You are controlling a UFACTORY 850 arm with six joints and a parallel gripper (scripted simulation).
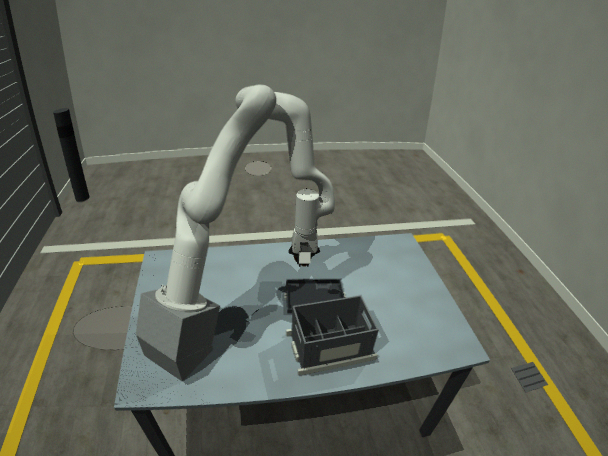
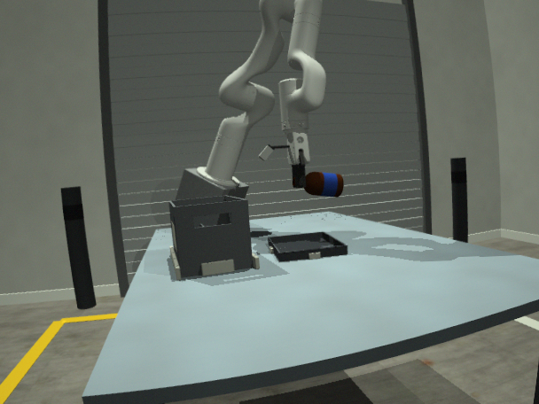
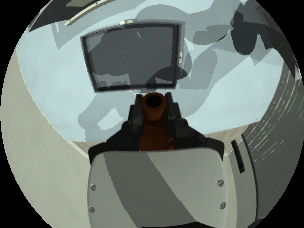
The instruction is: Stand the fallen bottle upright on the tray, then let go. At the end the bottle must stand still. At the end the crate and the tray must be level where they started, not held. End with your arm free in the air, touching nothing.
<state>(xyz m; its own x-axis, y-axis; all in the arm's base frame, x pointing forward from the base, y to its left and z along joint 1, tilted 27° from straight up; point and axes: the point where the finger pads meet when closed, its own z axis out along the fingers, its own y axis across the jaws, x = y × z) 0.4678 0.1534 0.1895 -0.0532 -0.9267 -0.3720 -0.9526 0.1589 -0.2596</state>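
Now: the bottle 6 cm to the left of my hand and 1 cm below it. From my hand the other things lie so: crate: 7 cm ahead, 30 cm to the right, 12 cm below; tray: 6 cm ahead, 2 cm to the right, 19 cm below.
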